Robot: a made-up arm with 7 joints. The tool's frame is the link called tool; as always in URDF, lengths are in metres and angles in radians. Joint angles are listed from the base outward.
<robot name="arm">
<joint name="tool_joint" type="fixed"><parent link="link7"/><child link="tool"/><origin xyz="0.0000 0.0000 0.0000"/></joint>
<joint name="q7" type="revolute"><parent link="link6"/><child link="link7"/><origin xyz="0.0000 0.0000 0.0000"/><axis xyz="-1 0 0"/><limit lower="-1.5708" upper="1.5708"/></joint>
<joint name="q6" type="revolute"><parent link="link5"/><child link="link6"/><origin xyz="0.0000 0.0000 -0.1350"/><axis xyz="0 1 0"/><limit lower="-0.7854" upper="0.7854"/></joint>
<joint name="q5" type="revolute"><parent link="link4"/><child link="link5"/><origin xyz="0.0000 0.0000 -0.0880"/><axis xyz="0 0 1"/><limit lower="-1.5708" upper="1.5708"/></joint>
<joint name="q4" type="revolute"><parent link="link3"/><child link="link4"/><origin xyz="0.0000 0.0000 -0.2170"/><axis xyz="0 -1 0"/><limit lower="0.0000" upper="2.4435"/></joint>
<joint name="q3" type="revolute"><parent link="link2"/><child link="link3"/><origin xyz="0.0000 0.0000 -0.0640"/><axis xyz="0 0 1"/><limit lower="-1.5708" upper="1.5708"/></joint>
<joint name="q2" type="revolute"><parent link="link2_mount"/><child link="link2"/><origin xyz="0.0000 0.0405 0.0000"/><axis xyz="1 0 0"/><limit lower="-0.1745" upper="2.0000"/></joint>
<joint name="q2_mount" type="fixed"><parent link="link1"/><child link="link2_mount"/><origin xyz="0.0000 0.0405 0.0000"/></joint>
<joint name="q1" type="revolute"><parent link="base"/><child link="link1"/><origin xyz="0.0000 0.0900 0.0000"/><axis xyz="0 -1 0"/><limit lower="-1.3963" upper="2.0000"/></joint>
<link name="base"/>
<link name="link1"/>
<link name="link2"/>
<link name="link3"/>
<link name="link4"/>
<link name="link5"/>
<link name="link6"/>
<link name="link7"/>
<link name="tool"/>
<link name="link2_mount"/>
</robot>
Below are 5 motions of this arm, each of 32 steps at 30 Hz.
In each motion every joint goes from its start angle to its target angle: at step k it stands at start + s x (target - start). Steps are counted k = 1, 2, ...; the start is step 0. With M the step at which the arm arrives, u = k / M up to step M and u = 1 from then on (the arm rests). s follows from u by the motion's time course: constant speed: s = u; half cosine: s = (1 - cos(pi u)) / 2; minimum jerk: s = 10 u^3 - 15 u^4 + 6 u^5.
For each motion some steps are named. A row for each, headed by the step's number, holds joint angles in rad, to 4 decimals.
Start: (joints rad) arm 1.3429 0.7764 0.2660 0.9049 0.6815 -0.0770 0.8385
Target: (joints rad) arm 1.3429 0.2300 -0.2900 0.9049 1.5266 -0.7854 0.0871
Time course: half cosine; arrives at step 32
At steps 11, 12, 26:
11: 1.3429 0.6320 0.1190 0.9049 0.9049 -0.2642 0.6399
12: 1.3429 0.6077 0.0944 0.9049 0.9423 -0.2957 0.6066
26: 1.3429 0.2760 -0.2431 0.9049 1.4554 -0.7257 0.1504

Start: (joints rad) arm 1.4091 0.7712 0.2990 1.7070 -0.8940 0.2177 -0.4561
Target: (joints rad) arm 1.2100 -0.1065 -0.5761 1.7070 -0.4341 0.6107 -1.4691
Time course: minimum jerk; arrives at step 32
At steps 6, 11, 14, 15, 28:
6: 1.3994 0.7284 0.2563 1.7070 -0.8716 0.2369 -0.5055
11: 1.3642 0.5732 0.1016 1.7070 -0.7903 0.3063 -0.6846
14: 1.3326 0.4341 -0.0371 1.7070 -0.7174 0.3686 -0.8451
15: 1.3212 0.3836 -0.0874 1.7070 -0.6909 0.3912 -0.9034
28: 1.2132 -0.0924 -0.5621 1.7070 -0.4415 0.6044 -1.4528

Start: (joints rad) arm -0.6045 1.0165 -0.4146 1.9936 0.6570 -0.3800 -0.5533
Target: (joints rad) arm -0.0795 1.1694 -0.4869 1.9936 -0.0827 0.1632 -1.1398
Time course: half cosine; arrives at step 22
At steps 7, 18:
7: -0.4839 1.0516 -0.4312 1.9936 0.4871 -0.2552 -0.6880
18: -0.1212 1.1573 -0.4812 1.9936 -0.0240 0.1201 -1.0932

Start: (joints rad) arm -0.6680 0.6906 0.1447 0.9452 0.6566 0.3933 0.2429
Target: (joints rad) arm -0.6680 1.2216 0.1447 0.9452 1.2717 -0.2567 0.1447
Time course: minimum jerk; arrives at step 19
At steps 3, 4, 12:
3: -0.6680 0.7069 0.1447 0.9452 0.6754 0.3734 0.2399
4: -0.6680 0.7258 0.1447 0.9452 0.6974 0.3502 0.2364
12: -0.6680 1.0812 0.1447 0.9452 1.1090 -0.0848 0.1707

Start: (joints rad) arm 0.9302 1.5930 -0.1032 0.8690 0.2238 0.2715 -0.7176
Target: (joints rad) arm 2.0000 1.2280 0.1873 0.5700 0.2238 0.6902 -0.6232
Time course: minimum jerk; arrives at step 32
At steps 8, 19, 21, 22, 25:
8: 1.0409 1.5552 -0.0731 0.8380 0.2238 0.3148 -0.7078
19: 1.6488 1.3478 0.0919 0.6682 0.2238 0.5527 -0.6542
21: 1.7587 1.3103 0.1218 0.6374 0.2238 0.5958 -0.6445
22: 1.8074 1.2937 0.1350 0.6238 0.2238 0.6148 -0.6402
25: 1.9215 1.2548 0.1660 0.5919 0.2238 0.6595 -0.6301

